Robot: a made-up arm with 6 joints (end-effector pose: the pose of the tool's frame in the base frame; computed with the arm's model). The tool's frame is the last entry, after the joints.
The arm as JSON. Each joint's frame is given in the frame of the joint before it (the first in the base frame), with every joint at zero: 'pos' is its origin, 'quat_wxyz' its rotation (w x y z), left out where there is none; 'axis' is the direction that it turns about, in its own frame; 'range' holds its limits. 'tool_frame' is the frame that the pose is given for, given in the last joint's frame.
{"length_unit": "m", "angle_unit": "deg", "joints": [
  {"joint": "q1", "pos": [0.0, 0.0, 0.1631], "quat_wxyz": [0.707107, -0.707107, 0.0, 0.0], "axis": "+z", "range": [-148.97, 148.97]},
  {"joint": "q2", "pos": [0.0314, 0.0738, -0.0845], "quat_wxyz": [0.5, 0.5, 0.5, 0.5], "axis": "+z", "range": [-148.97, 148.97]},
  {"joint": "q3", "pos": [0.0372, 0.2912, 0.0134], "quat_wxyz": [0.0, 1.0, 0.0, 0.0], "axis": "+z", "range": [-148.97, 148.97]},
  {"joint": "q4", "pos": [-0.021, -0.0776, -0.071], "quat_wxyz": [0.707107, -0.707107, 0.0, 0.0], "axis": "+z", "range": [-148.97, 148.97]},
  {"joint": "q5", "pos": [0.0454, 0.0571, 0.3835], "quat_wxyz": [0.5, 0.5, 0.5, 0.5], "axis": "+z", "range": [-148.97, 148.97]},
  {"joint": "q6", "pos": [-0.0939, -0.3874, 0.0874], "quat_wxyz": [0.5, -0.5, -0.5, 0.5], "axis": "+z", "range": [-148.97, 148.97]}
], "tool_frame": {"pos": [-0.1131, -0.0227, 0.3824], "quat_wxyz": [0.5, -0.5, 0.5, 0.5]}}
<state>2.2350 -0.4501 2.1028 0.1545 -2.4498 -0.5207</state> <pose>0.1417 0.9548 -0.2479 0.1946 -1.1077 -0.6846</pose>
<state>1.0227 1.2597 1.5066 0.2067 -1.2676 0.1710</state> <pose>-0.1322 -0.6186 0.5441 0.2058 0.7222 1.3947</pose>
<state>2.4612 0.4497 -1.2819 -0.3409 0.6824 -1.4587</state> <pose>0.1605 0.1277 -0.1382 -0.0643 -0.2825 2.7641</pose>
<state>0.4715 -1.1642 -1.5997 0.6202 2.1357 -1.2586</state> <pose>0.5913 -0.2977 -0.2038 0.9500 -1.1994 -2.2465</pose>
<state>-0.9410 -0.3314 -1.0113 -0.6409 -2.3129 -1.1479</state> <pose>0.7527 -0.5480 -0.2274 0.1632 0.8245 2.7097</pose>
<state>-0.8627 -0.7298 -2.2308 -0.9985 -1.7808 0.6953</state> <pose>0.7245 -0.0993 -0.7603 0.7709 -1.6796 2.2039</pose>
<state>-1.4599 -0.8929 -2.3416 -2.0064 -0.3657 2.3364</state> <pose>0.4713 -0.5026 0.2550 -1.6209 -1.7826 1.4337</pose>
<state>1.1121 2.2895 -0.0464 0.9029 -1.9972 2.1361</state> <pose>-0.2062 0.4483 -0.2392 -1.3767 -0.2391 -0.8698</pose>
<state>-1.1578 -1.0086 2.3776 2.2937 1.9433 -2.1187</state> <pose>0.6181 -0.0812 -0.3618 0.2522 -0.1237 1.5102</pose>
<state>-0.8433 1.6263 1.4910 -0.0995 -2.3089 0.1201</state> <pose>0.1184 -1.0271 0.2035 -0.8572 -0.6624 2.2215</pose>
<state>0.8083 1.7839 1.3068 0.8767 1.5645 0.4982</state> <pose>0.8299 -0.0917 0.1070 -0.0195 0.6642 -1.7834</pose>
